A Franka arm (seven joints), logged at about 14 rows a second.
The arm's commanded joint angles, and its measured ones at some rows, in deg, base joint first. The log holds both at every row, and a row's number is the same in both.
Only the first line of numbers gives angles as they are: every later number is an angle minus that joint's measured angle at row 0.
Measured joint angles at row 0: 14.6, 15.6, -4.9, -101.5, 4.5, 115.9, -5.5
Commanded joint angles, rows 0 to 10: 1.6, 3.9, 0.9, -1.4, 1.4, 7.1, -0.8; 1.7, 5.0, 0.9, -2.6, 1.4, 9.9, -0.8; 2.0, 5.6, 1.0, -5.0, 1.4, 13.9, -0.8; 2.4, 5.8, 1.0, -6.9, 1.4, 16.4, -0.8; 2.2, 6.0, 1.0, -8.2, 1.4, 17.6, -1.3; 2.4, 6.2, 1.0, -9.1, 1.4, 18.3, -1.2; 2.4, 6.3, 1.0, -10.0, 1.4, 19.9, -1.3; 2.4, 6.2, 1.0, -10.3, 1.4, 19.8, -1.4; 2.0, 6.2, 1.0, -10.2, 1.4, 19.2, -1.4; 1.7, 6.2, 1.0, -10.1, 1.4, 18.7, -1.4; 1.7, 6.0, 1.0, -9.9, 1.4, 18.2, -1.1
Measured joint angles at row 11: 2.5, 7.1, 0.8, -8.6, 0.2, 18.6, 0.0
